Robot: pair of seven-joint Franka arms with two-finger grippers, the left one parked.
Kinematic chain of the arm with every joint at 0, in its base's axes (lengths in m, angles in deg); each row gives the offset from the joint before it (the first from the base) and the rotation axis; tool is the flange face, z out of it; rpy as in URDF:
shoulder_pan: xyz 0 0 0.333 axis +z
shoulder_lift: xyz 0 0 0 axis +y
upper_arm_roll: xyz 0 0 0.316 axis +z
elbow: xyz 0.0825 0 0 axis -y
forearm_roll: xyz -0.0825 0 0.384 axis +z
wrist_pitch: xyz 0 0 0 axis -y
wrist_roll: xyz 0.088 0 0 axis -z
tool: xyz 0 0 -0.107 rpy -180 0 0
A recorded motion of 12 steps. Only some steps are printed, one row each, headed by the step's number.
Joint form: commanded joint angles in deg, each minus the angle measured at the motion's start. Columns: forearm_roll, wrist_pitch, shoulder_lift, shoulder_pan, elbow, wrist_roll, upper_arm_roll.
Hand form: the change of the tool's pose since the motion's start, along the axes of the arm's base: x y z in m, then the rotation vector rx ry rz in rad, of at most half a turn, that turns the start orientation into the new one. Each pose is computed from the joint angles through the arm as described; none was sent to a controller.
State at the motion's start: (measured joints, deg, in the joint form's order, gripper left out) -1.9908 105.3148 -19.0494 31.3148 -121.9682 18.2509 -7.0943
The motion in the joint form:
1: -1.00 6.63 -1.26 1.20 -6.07 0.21 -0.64
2: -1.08 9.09 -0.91 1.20 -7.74 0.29 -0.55
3: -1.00 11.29 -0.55 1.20 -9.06 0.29 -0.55
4: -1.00 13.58 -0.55 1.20 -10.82 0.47 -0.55
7: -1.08 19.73 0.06 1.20 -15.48 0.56 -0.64
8: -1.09 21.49 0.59 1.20 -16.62 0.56 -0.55
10: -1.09 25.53 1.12 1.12 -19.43 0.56 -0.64
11: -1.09 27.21 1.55 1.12 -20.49 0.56 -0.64
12: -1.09 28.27 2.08 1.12 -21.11 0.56 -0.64
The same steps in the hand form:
1: -0.0070 0.0018 -0.0309 0.0052 -0.0322 0.0158
2: -0.0066 0.0037 -0.0436 0.0069 -0.0401 0.0179
3: -0.0059 0.0049 -0.0539 0.0119 -0.0479 0.0185
4: -0.0073 0.0051 -0.0648 0.0167 -0.0558 0.0168
7: -0.0113 0.0047 -0.0981 0.0238 -0.0696 0.0183
8: -0.0121 0.0058 -0.1085 0.0237 -0.0716 0.0208
10: -0.0153 0.0043 -0.1286 0.0299 -0.0822 0.0202
11: -0.0166 0.0043 -0.1376 0.0313 -0.0853 0.0210
12: -0.0170 0.0045 -0.1448 0.0301 -0.0841 0.0215

